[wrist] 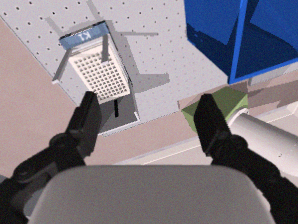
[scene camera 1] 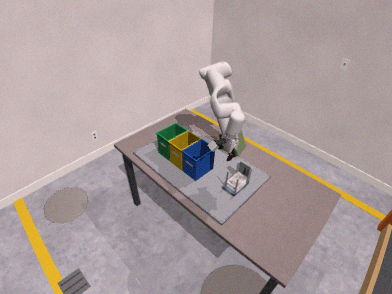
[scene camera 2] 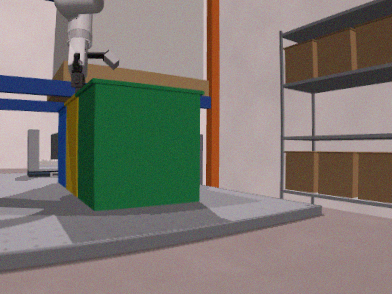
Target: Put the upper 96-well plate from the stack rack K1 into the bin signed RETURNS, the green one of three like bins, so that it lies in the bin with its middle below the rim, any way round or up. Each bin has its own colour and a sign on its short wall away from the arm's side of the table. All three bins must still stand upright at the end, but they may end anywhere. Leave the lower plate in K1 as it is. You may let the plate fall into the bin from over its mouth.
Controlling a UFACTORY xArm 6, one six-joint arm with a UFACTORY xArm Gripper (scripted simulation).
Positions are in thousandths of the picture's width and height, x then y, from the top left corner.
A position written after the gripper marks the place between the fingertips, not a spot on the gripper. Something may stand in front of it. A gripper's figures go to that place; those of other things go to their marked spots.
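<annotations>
The gripper (scene camera 2: 200,315) is 95 cm from the lens; a green bin (scene camera 2: 353,491), 44 cm from the lens.
</annotations>
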